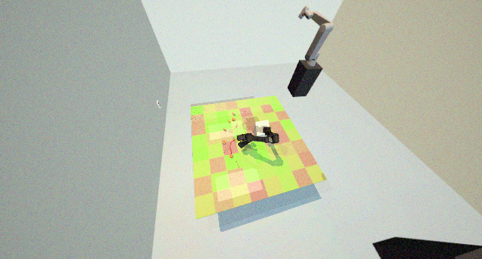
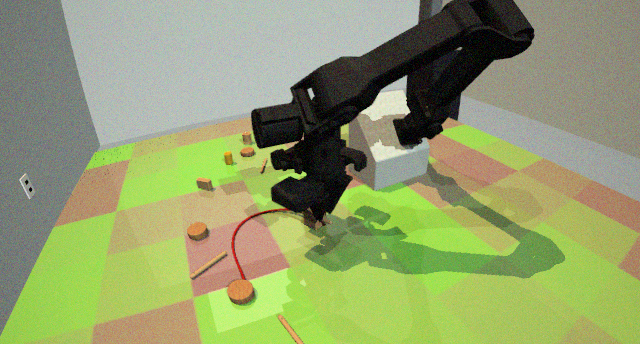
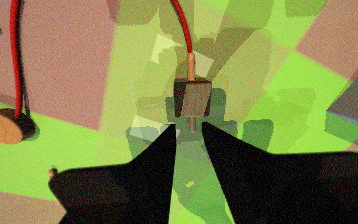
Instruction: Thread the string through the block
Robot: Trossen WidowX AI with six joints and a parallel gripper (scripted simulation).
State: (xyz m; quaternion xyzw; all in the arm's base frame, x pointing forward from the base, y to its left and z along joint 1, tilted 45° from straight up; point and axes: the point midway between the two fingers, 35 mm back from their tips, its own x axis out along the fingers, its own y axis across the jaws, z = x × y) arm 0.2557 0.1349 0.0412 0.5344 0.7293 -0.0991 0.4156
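Right now my gripper tip is 20 mm short of the thin wooden stick, 40 mm to the left of it and 20 mm above it. Also, from my gripper tip: round wooden button 170 mm ahead, 100 mm to the left, 20 mm below; small block 210 mm ahead, 250 mm to the right, 20 mm below.
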